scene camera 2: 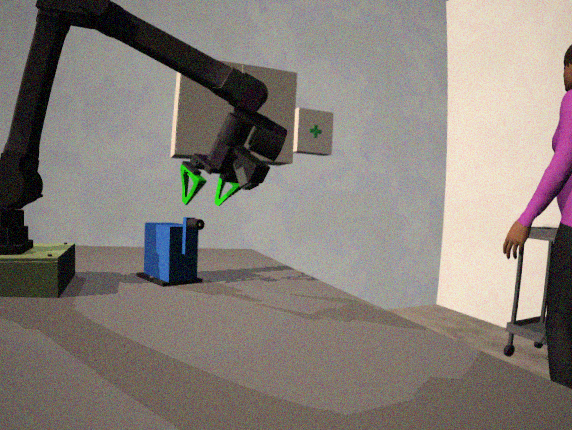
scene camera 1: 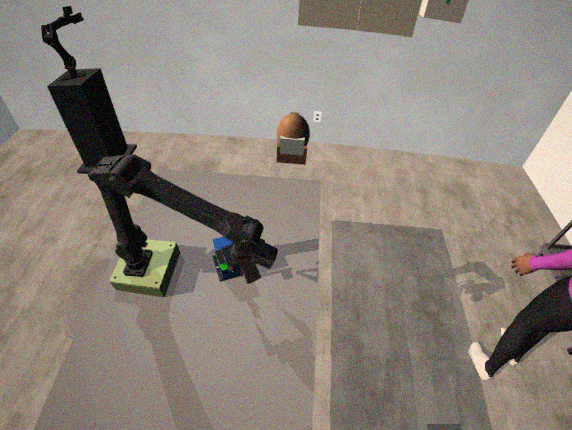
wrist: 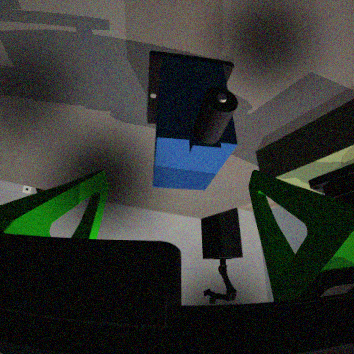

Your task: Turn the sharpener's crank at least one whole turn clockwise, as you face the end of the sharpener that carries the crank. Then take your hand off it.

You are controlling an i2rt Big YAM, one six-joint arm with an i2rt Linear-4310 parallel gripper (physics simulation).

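Places are measured from the arm's base along level axes (x ahead, y right, z down), in metres.
Pixels of known places: gripper, fingertip midpoint: (scene camera 2: 201,204) (wrist: 178,177); arm's base, link origin: (scene camera 2: 6,250) (scene camera 1: 138,263) (wrist: 341,174).
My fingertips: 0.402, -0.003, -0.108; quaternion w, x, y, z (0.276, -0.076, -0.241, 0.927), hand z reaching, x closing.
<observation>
Ahead of a thing's pixels: the offset from my fingertips to its top centre, as dx, dy, dz. "*": to the spot under its first point. Level surfaces: height alone.
The sharpener @[* -0.070, -0.088, +0.050] (scene camera 1: 222,243) (scene camera 2: 159,252) (wrist: 190,162) is a blue box upright on a dark base plate on the table @[dz +0.179] (scene camera 2: 300,360). Its crank shows in scene camera 2 as a flat blue arm (scene camera 2: 185,237) pointing up, with a black handle @[* -0.011, +0.040, +0.041] (scene camera 2: 198,224) (wrist: 214,122) at the top, sticking out from the crank end. My gripper (scene camera 2: 202,204) (wrist: 178,177) is open and empty. Its green fingertips are a little above the handle, one to each side of it in scene camera 2, not touching it. In scene camera 1 the wrist hides the crank.
The arm stands on a yellow-green block (scene camera 1: 142,272) (scene camera 2: 30,272) beside the sharpener. A tall black box (scene camera 1: 90,120) (wrist: 222,235) stands beyond the arm. A person in pink (scene camera 1: 550,260) (scene camera 2: 550,150) stands at the right by a cart (scene camera 2: 518,285). Cabinets (scene camera 1: 357,15) hang on the wall.
</observation>
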